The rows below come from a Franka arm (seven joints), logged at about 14 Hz.
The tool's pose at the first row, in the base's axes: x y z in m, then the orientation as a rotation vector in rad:
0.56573, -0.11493, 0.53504, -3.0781, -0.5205, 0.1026
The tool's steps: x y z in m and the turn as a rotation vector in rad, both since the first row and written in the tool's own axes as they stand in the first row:
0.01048, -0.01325, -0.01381, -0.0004, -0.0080, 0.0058
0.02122, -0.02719, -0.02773, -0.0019, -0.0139, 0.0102
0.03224, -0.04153, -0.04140, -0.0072, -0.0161, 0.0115
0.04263, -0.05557, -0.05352, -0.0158, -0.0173, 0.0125
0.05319, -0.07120, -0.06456, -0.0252, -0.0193, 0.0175
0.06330, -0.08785, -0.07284, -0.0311, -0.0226, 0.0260
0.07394, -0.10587, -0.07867, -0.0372, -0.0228, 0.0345
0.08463, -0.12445, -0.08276, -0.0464, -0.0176, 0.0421
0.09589, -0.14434, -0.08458, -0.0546, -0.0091, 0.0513
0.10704, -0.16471, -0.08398, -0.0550, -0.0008, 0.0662
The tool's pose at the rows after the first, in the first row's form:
0.57220, -0.09907, 0.54855, -3.0810, -0.5120, 0.1150
0.57869, -0.08246, 0.56218, -3.0844, -0.5058, 0.1238
0.58530, -0.06539, 0.57555, -3.0901, -0.5050, 0.1261
0.59131, -0.04880, 0.58740, 3.0974, 0.5050, -0.1260
0.59688, -0.03064, 0.59822, 3.0889, 0.4962, -0.1263
0.60151, -0.01165, 0.60633, 3.0842, 0.4824, -0.1297
0.60603, 0.00883, 0.61201, 3.0800, 0.4686, -0.1282
0.61029, 0.02986, 0.61597, 3.0738, 0.4561, -0.1176
0.61450, 0.05234, 0.61766, 3.0695, 0.4412, -0.1024
0.61829, 0.07524, 0.61696, 3.0736, 0.4183, -0.0898

